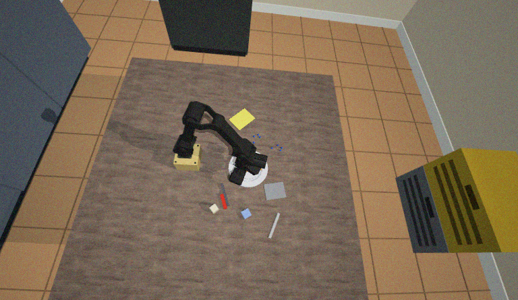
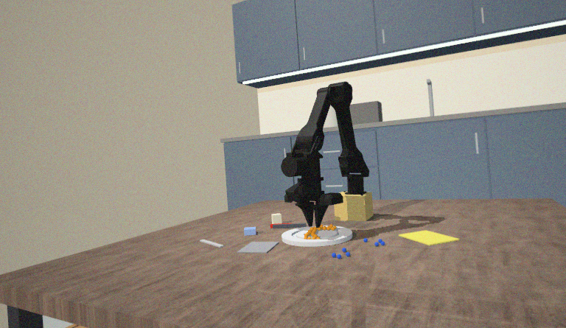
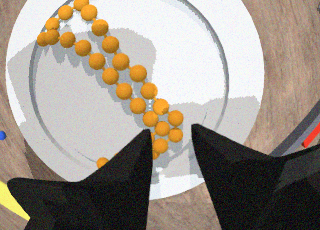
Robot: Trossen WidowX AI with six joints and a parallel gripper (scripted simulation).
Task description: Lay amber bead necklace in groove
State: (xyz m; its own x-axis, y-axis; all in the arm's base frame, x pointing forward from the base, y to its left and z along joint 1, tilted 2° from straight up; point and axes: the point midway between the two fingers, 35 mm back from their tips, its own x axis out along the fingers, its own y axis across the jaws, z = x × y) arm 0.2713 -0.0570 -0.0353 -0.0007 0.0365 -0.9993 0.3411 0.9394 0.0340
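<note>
The grey square tile is 17 cm ahead of my gripper tip, 9 cm to the right of it and 2 cm below it. Round my gripper tip: cream cube 19 cm to the right, 12 cm behind; then red stick 14 cm to the right, 8 cm behind, 2 cm below; then light blue cube 21 cm to the right, 3 cm ahead, 1 cm below.
</note>
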